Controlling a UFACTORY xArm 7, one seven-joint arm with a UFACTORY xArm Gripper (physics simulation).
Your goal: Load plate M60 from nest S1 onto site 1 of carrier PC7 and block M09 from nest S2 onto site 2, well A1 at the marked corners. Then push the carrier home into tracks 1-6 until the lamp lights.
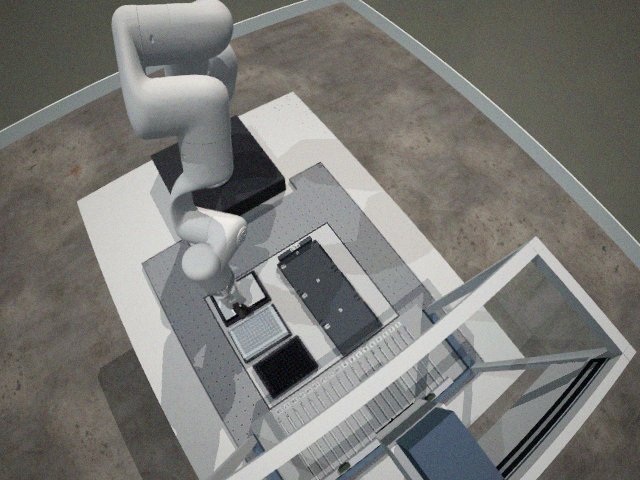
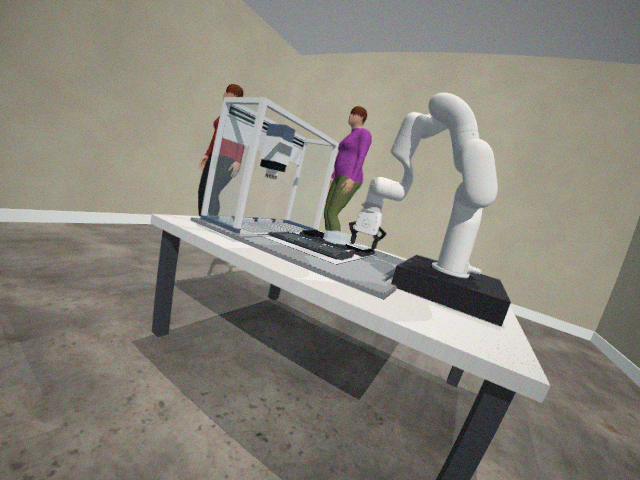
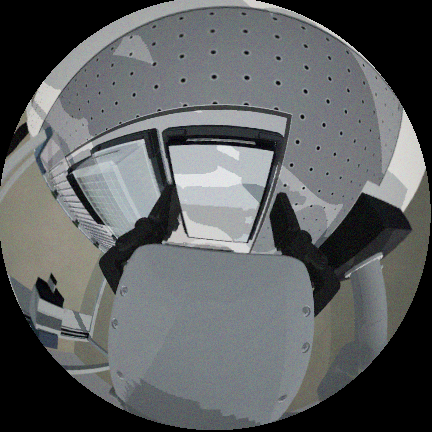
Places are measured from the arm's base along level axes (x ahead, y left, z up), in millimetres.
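Pixels of known places: gripper, between the fingertips: (image 2: 362, 246) (image 3: 225, 199); arm's base, origin of its link: (image 2: 449, 271) (image 3: 363, 264).
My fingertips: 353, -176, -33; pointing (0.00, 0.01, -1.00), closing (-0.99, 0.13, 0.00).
For each thing: its middle in the pictures, then the offset to it from my fingertips, as dx, dy, dz. "*": a spot on its surface instead. Level surfaces: height alone.
- pale flat panel, middle of its body: (image 3: 218, 201) (image 1: 239, 297) (image 2: 359, 247) +8, +9, -8
- black plate, middle of its body: (image 3: 91, 199) (image 1: 285, 366) (image 2: 316, 234) +227, -11, -8
- dark carrier, middle of its body: (image 1: 328, 293) (image 2: 310, 242) +156, +199, -12
- ribbed track deck, height of its surface: dz -27
- blue head, a spot on its surface: (image 1: 444, 444) * +451, +83, +433
My gripper (image 1: 239, 308) (image 2: 364, 246) (image 3: 225, 199) is open and empty, its fingers spread above a low black-rimmed nest area. A pale flat panel (image 1: 251, 289) (image 3: 220, 195) shows inside that rim; I cannot tell if it is a plate top or bare nest. A pale, clear-looking well block (image 1: 259, 331) (image 2: 337, 237) (image 3: 119, 181) sits in the middle position. A black plate (image 1: 285, 366) (image 2: 312, 233) sits in the third. The dark carrier (image 1: 330, 297) (image 2: 310, 244) lies alongside with small white marks on top; both sites look bare. The labels M60, M09, S1, S2 and the A1 corners are unreadable.
The ribbed track deck (image 1: 356, 379) lies beyond the carrier's far end, under a white-framed, clear-walled enclosure (image 1: 532, 246) (image 2: 248, 170). A blue head (image 1: 444, 444) (image 2: 280, 132) hangs inside it. The arm's black base block (image 1: 258, 170) (image 2: 449, 289) (image 3: 372, 220) stands behind the nests. The lamp cannot be made out.
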